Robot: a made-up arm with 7 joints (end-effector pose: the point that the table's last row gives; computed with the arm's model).
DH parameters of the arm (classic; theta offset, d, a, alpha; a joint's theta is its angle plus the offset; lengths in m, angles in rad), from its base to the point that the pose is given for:
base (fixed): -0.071 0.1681 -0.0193 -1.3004
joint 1: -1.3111 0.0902 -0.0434 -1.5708
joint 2: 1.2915 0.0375 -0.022 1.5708
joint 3: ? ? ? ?
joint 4: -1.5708 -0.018 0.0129 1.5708
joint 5: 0 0.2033 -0.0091 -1.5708
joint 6: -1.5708 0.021 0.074 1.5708
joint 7: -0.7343 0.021 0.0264 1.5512
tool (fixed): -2.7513 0.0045 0 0
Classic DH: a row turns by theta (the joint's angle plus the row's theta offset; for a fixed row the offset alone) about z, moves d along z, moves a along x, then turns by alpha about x.
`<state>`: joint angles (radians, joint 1 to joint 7).
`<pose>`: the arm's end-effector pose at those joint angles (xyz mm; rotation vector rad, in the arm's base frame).
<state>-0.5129 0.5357 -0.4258 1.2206 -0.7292 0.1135 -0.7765</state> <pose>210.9 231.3 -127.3 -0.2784 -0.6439 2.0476</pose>
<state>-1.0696 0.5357 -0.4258 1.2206 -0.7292 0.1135 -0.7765</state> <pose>360.3 176.3 32.3 -0.8886 -0.8751 1.8461</pose>
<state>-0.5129 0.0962 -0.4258 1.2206 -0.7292 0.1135 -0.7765</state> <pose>199.1 81.3 -164.6 -0.4826 -0.1498 2.0656</pose>
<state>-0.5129 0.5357 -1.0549 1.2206 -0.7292 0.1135 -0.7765</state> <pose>170.5 203.0 -156.8 -0.0280 -0.4944 1.4806</pose>
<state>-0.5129 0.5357 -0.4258 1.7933 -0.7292 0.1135 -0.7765</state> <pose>78.6 313.0 -141.4 0.4015 -0.6753 2.2100</pose>
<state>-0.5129 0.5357 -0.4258 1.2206 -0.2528 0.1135 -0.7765</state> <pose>208.7 222.1 -132.2 -0.0935 -0.7148 1.5914</pose>
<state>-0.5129 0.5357 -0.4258 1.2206 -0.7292 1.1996 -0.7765</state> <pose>137.8 221.3 -148.1 0.7462 0.1933 2.1161</pose>
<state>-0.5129 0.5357 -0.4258 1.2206 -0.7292 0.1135 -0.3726</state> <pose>215.7 235.2 -136.1 0.0172 -1.0317 2.0783</pose>
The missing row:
joint 3: -1.5708 -0.0978 0.009 1.5708
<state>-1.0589 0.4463 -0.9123 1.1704 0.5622 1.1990 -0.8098</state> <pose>315.3 177.6 -11.5 0.9278 -1.2615 0.7463</pose>
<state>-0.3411 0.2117 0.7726 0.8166 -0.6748 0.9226 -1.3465</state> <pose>188.7 239.2 -114.8 -1.2544 0.6782 2.7211</pose>
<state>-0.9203 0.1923 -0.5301 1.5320 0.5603 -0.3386 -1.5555</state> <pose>256.4 88.2 -88.8 -0.3590 0.0404 0.3951</pose>
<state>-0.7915 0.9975 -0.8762 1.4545 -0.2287 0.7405 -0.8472</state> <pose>175.1 388.8 4.0 1.0440 -0.8870 1.5340</pose>
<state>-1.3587 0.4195 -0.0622 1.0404 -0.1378 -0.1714 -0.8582</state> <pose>389.9 95.6 208.2 -1.5043 -1.2450 1.1392</pose>
